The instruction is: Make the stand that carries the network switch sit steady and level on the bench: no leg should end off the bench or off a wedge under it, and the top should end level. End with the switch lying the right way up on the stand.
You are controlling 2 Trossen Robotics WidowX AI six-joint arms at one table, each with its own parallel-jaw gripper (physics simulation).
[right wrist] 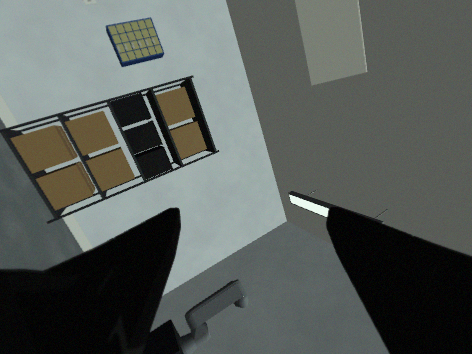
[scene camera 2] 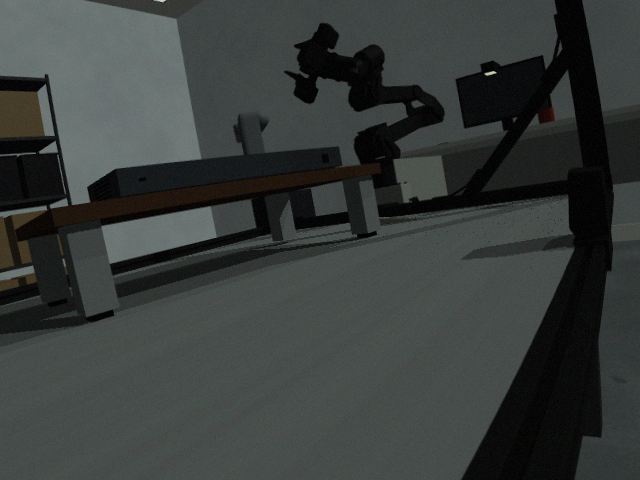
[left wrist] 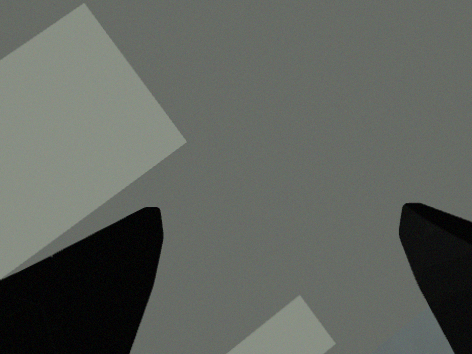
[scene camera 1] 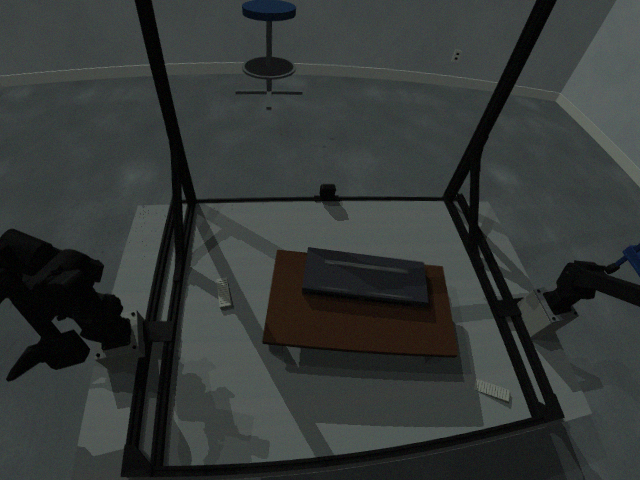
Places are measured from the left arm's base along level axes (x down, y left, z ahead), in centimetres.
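Pixels of known places: left gripper, fingertip midpoint: (left wrist: 278, 220); right gripper, fingertip midpoint: (right wrist: 254, 216) (scene camera 2: 290, 59); left arm's base, link origin: (scene camera 1: 556, 302); right arm's base, link origin: (scene camera 2: 385, 187) (scene camera 1: 116, 334).
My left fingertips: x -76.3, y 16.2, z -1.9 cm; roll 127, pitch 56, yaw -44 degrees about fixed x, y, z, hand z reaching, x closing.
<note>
For each thing: its top centre in the pictures, then the offset to it from my left fingertips. Level surfaces: height alone.
- switch, top centre: (scene camera 2: 221, 163) (scene camera 1: 367, 274) dx +74.5, dy -30.6, dz +52.3 cm
- pale ribbed wedge, top centre: (scene camera 2: 395, 214) (scene camera 1: 223, 290) dx +86.1, dy -36.5, dz +86.4 cm
- bench, surface height: dx +87.3 cm
The stand (scene camera 1: 356, 333) (scene camera 2: 217, 193) has a brown top on grey legs. The switch (scene camera 1: 364, 283) (scene camera 2: 227, 167), a dark grey flat box, lies on the back part of the top in scene camera 1; I cannot tell which face is up. In scene camera 2 three legs show black feet; I cannot tell whether all touch the bench or the top is level. One pale ribbed wedge (scene camera 1: 223, 292) lies left of the stand, another wedge (scene camera 1: 492, 390) at the front right. My right gripper (scene camera 2: 291, 59) (right wrist: 254, 216) is open, empty and raised. My left gripper (left wrist: 278, 220) is open and empty, away from the stand.
A black frame (scene camera 1: 320, 198) borders the bench (scene camera 1: 248, 413), with uprights at its back corners. A small black camera (scene camera 1: 327, 191) sits on the back bar. A blue stool (scene camera 1: 268, 9) stands beyond. Scene camera 2 shows a monitor (scene camera 2: 501, 93) behind the right arm.
</note>
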